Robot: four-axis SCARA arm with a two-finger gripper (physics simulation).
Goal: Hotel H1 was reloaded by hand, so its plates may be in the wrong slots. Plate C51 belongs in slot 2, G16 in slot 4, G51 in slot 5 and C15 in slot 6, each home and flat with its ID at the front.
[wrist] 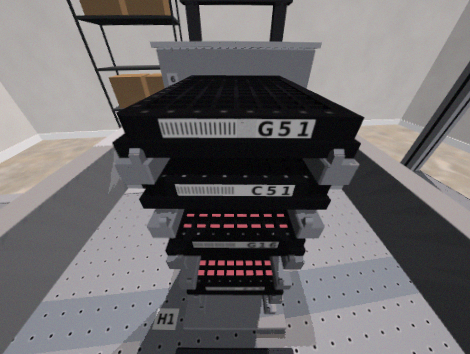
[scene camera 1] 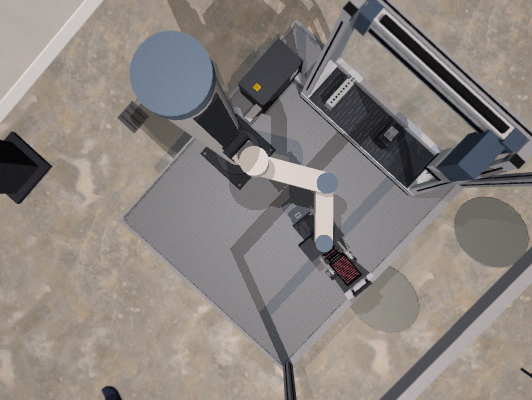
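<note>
Hotel H1, marked by a label, holds a stack of dark plates with IDs at the front. Plate G51 is on top, on its side supports. My gripper is shut on plate C51, its long grey fingers along both sides. C51 is level, just above its supports and below G51. Plate G16 sits lower on supports, with red wells. The bottom plate also shows red wells; its ID is unreadable. Slot number 6 shows behind G51; other slot numbers are not visible.
The perforated base plate lies under the hotel. A black box with a yellow mark stands behind the arm's base. A framed station with a dark deck is at the upper right. A shelf rack stands in the background.
</note>
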